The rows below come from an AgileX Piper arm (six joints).
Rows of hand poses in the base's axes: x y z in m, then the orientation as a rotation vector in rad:
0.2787 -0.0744 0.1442 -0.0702 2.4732 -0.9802
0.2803 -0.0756 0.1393 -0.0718 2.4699 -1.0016
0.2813 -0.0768 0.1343 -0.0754 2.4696 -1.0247
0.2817 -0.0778 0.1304 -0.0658 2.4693 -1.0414
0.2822 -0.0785 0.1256 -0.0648 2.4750 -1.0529
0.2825 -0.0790 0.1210 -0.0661 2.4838 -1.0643
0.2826 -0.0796 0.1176 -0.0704 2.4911 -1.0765
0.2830 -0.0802 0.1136 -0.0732 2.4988 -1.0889
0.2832 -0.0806 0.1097 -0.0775 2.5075 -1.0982
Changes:
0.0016 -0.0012 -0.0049 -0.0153 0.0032 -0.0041
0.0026 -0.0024 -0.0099 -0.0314 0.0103 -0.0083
0.0030 -0.0034 -0.0138 -0.0408 0.0120 -0.0193
0.0035 -0.0041 -0.0186 -0.0468 0.0200 -0.0250
0.0038 -0.0046 -0.0232 -0.0523 0.0313 -0.0301
0.0039 -0.0052 -0.0266 -0.0592 0.0425 -0.0330
0.0043 -0.0058 -0.0306 -0.0658 0.0536 -0.0371
0.0045 -0.0062 -0.0345 -0.0704 0.0651 -0.0396

